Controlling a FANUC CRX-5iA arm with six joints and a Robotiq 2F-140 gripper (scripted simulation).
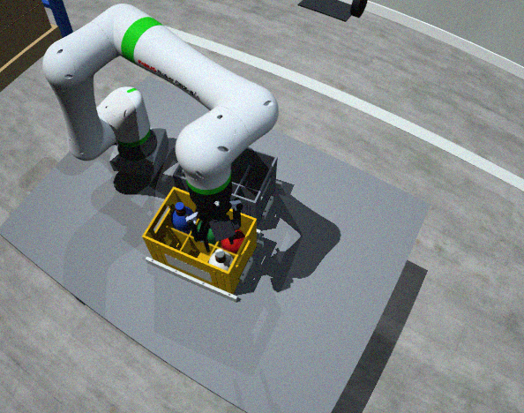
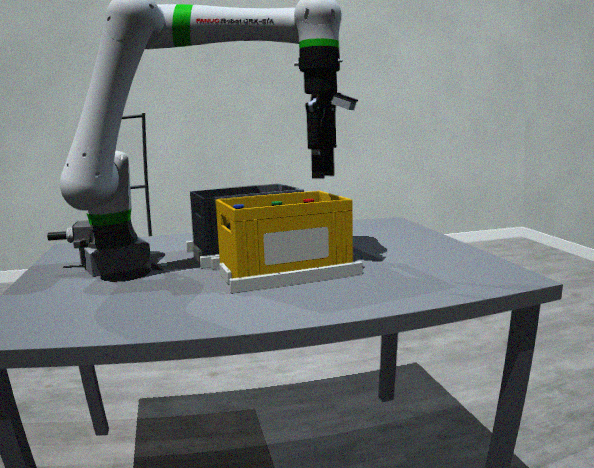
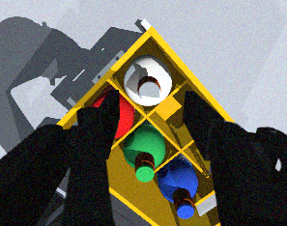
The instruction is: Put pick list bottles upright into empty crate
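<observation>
The white-labelled bottle lies 170 mm below my hand. From my hand the other things lie so: red bottle 170 mm below, 80 mm to the left, 20 mm behind; green bottle 170 mm below, 100 mm behind, 70 mm to the left; yellow crate 170 mm below, 90 mm behind, 30 mm to the left.
</observation>
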